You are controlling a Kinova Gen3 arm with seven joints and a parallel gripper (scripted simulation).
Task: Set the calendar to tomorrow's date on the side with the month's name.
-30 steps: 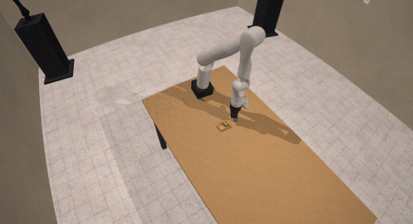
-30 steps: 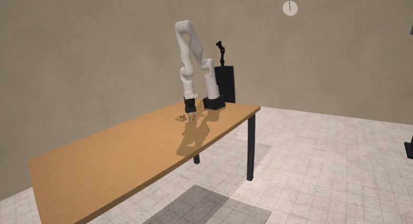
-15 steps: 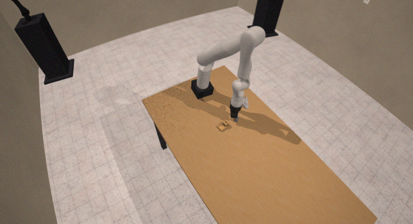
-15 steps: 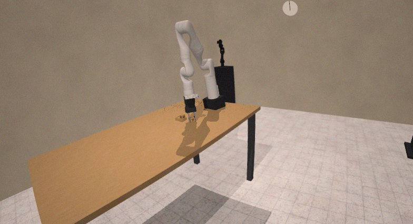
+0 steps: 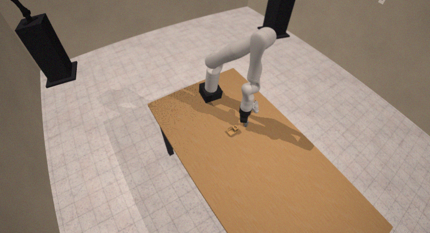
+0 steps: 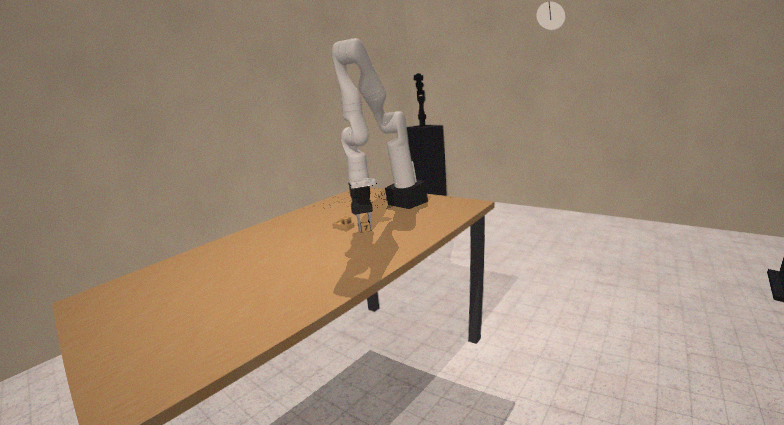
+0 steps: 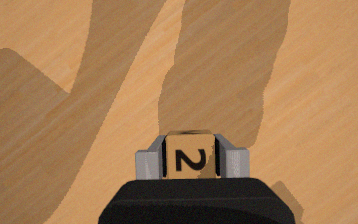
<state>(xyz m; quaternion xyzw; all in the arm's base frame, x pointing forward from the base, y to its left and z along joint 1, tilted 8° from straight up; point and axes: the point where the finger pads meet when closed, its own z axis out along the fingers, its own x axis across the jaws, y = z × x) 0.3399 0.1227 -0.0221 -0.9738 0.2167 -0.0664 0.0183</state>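
Right now the wooden tray is 110 mm to the right of my hand, 20 mm ahead of it and 10 mm below it. The rest, counted from my hand: wooden date cube: right at my hand.
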